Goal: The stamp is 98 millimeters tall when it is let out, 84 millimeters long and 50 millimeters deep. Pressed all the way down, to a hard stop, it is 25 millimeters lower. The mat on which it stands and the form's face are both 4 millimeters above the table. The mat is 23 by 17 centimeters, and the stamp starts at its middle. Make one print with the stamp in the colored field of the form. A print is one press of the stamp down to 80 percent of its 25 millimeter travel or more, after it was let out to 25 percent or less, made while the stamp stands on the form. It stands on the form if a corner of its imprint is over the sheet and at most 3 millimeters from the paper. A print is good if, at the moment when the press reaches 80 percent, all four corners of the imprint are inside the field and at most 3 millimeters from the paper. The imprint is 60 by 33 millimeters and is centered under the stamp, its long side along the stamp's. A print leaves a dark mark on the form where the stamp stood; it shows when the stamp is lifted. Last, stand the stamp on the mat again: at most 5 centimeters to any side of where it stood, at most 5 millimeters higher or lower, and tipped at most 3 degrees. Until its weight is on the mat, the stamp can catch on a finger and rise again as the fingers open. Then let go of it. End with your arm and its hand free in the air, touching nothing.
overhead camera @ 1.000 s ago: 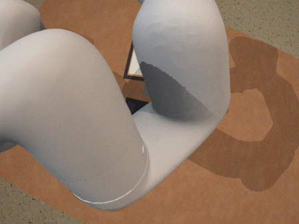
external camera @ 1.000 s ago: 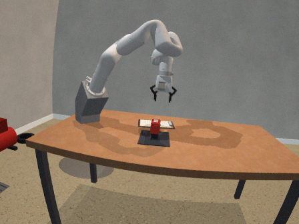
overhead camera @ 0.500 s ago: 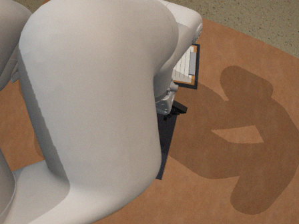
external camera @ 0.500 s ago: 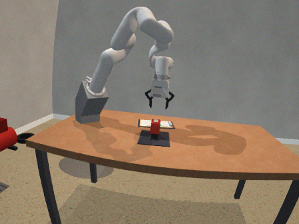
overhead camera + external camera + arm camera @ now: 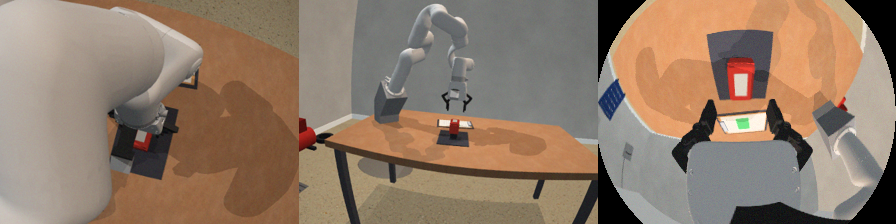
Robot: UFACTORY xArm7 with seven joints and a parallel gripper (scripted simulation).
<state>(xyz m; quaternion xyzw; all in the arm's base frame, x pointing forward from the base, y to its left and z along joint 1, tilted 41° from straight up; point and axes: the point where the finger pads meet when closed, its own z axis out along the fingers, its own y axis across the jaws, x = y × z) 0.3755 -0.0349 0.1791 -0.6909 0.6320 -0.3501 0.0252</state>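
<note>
Now: the red stamp 12 cm below my hand. Round my hand: form: 2 cm ahead, 28 cm to the left, 16 cm below; dark mat: 17 cm below.
</note>
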